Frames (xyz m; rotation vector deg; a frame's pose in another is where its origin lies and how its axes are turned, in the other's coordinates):
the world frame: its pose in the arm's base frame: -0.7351 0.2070 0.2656 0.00 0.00 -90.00
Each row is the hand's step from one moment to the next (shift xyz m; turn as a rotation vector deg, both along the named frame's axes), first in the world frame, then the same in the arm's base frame.
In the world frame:
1: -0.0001 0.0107 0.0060 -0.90 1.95 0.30
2: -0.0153 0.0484 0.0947 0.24 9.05 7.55
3: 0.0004 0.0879 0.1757 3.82 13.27 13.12
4: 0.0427 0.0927 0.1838 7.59 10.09 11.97
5: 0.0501 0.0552 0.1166 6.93 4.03 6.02
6: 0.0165 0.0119 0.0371 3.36 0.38 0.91
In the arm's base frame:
1: 0.0107 0.0001 0.0060 1.95 0.90 0.30
2: 0.0484 0.0153 0.0947 9.05 -0.24 7.55
3: 0.0879 -0.0004 0.1757 13.27 -3.82 13.12
4: 0.0927 -0.0427 0.1838 10.09 -7.59 11.97
5: 0.0552 -0.0501 0.1166 4.03 -6.93 6.02
6: 0.0119 -0.0165 0.0371 0.38 -3.36 0.91

